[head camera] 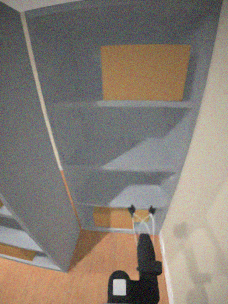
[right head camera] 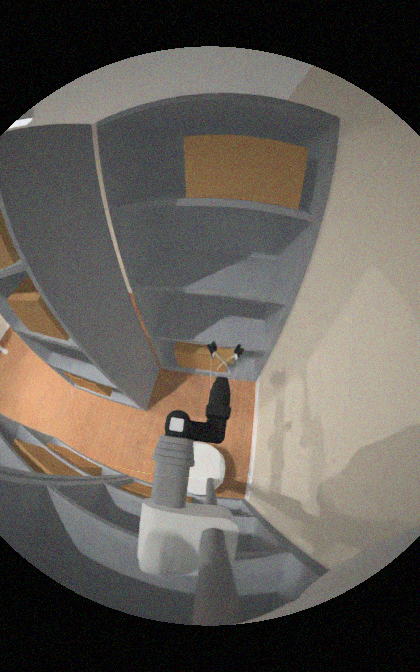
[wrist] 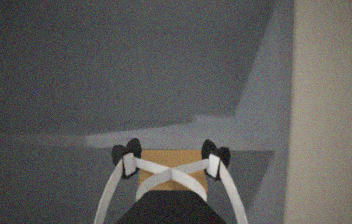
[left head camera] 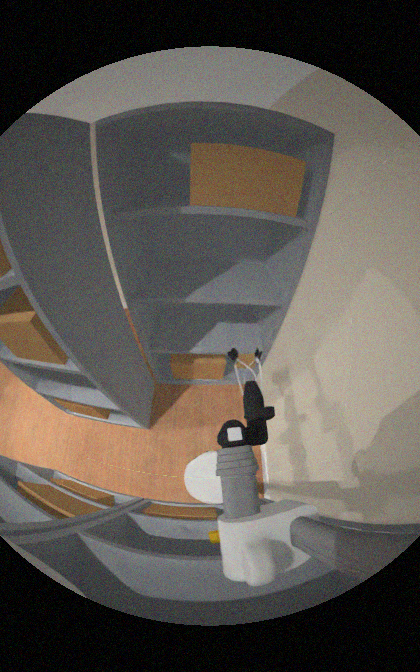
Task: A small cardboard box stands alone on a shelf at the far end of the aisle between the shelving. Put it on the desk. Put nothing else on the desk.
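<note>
My gripper is shut on the small cardboard box, which sits between the two black fingertips in the wrist view. The gripper hangs in front of the grey end shelf unit, near its lower shelves and a little out from them. In the head views the held box is hard to tell apart from the cardboard behind it. The desk is not in view.
A large cardboard box fills the upper shelf. A flat cardboard box lies on the bottom shelf. A grey shelving side panel stands close on the left. A beige wall runs close on the right.
</note>
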